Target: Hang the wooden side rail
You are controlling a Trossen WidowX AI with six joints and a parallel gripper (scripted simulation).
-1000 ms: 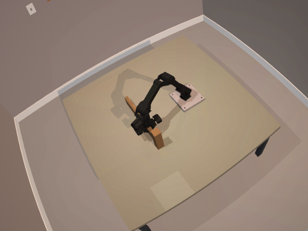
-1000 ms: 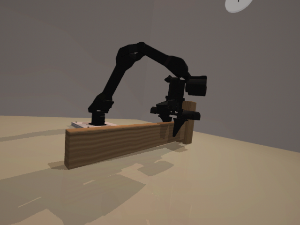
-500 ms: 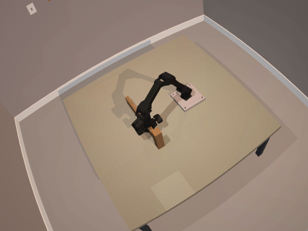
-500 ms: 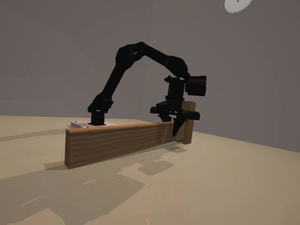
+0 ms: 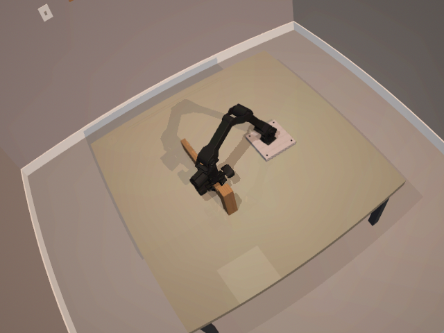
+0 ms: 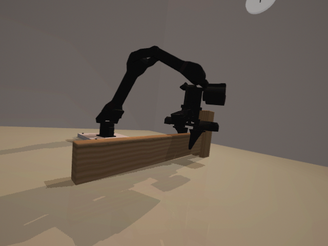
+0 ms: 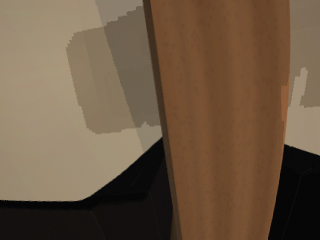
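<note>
Right now the headboard post is 11 cm to the left of my gripper tip, 4 cm above it and 2 cm ahead of it.
</note>
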